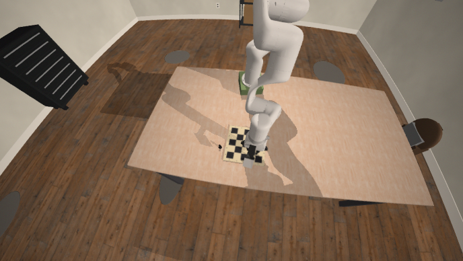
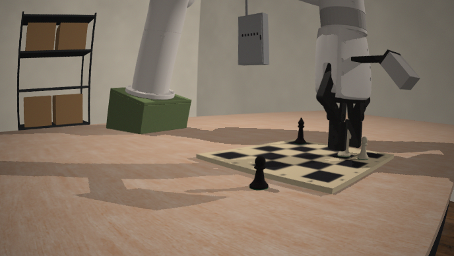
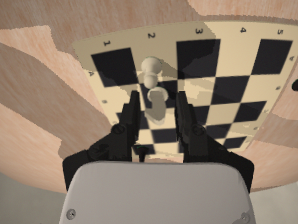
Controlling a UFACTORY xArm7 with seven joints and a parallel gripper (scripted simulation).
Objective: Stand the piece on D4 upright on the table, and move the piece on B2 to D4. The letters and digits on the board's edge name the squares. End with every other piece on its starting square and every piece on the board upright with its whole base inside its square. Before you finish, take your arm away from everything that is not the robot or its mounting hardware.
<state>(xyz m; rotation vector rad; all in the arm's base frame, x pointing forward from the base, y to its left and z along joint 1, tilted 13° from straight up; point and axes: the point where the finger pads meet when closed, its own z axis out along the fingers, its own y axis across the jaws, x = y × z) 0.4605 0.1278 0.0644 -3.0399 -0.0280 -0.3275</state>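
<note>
The white knight is 20 mm below my hand. The rest, counted from my hand: chessboard 50 mm to the right, 30 mm below, 30 mm behind; then white pawn 30 mm ahead, 20 mm below, 10 mm to the left; then black bishop 120 mm behind, 20 mm to the left, 10 mm below.
</note>
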